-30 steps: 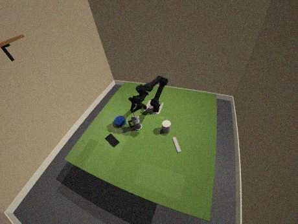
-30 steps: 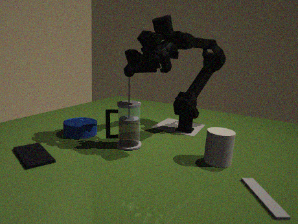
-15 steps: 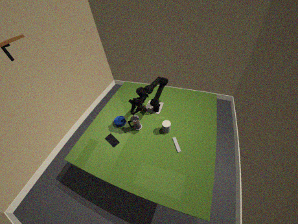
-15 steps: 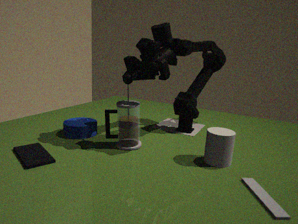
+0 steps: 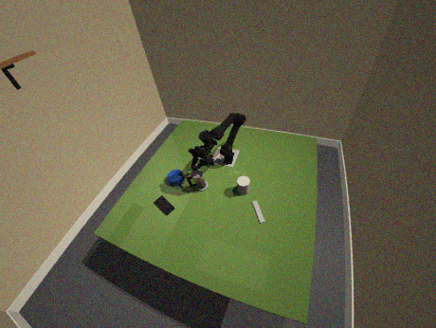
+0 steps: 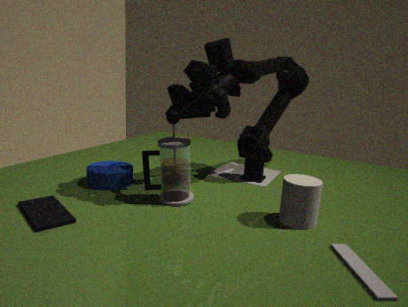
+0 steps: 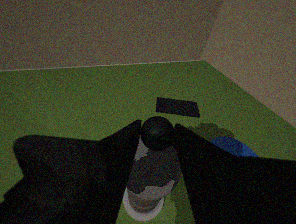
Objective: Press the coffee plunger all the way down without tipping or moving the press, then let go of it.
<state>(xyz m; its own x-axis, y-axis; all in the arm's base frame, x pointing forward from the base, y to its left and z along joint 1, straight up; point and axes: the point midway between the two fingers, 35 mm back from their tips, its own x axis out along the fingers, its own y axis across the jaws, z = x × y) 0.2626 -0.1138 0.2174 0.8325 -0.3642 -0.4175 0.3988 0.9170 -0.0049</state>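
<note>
My gripper tip is 10 cm above the glass coffee press, 1 cm to the left of it and 1 cm past it. Also, from my gripper tip: grey strip: 42 cm to the left, 20 cm below, 9 cm ahead; blue round tin: 20 cm to the right, 18 cm below, 3 cm behind.
</note>
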